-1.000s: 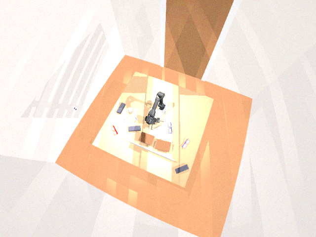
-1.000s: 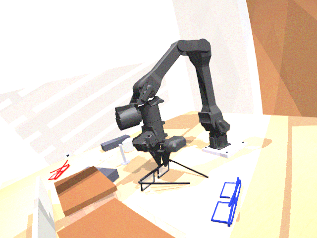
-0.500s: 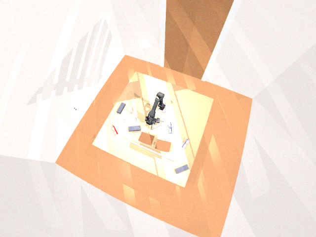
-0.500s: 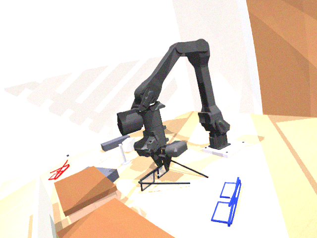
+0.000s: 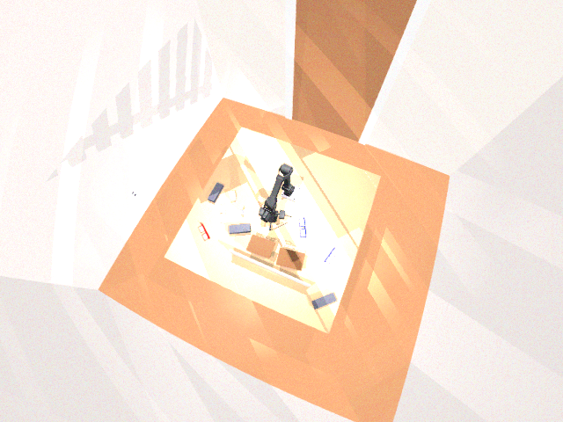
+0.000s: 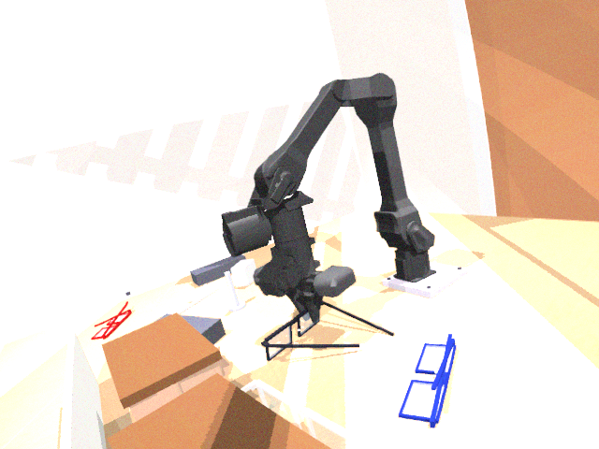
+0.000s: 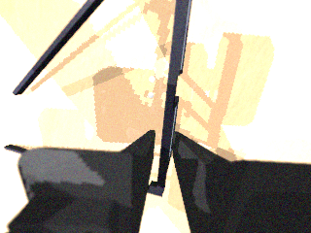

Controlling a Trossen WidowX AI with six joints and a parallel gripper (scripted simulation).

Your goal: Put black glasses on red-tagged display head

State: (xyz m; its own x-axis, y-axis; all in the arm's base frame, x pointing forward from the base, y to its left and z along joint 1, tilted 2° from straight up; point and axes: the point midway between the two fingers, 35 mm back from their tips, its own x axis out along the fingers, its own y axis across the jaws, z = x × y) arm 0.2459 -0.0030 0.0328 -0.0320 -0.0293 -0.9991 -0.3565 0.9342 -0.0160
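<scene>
My gripper tip is now 7 cm short of the white stand, 22 cm to the left of it and 1 cm below it. The rest, counted from my gripper tip: white rail: 35 cm ahead, 18 cm to the left, 4 cm above; brown-topped display head: 22 cm ahead, 5 cm to the left, 4 cm above.
</scene>
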